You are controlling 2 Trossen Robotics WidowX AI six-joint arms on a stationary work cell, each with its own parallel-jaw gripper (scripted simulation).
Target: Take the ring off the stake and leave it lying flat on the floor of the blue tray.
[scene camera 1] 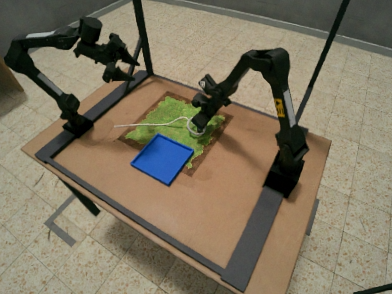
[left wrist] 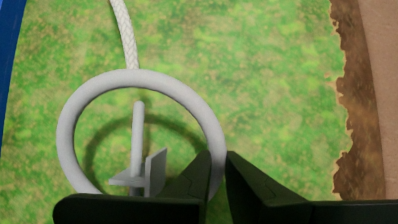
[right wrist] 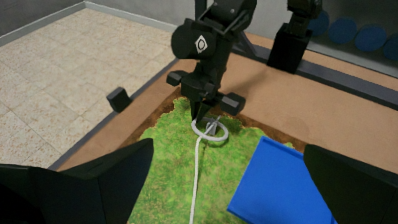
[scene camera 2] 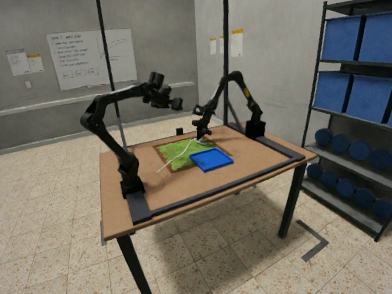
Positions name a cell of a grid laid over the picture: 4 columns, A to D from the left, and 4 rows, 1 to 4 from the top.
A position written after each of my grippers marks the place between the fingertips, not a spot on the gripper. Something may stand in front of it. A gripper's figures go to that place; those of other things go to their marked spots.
Scene:
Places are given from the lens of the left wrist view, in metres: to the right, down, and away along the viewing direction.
my left gripper (left wrist: C3): 0.01, 0.03, 0.11
grey ring (left wrist: B2): -0.02, -0.01, 0.09
green grass mat (left wrist: C2): 0.07, -0.01, 0.15
The marked spots on the green grass mat and the grey ring are 0.11 m apart.

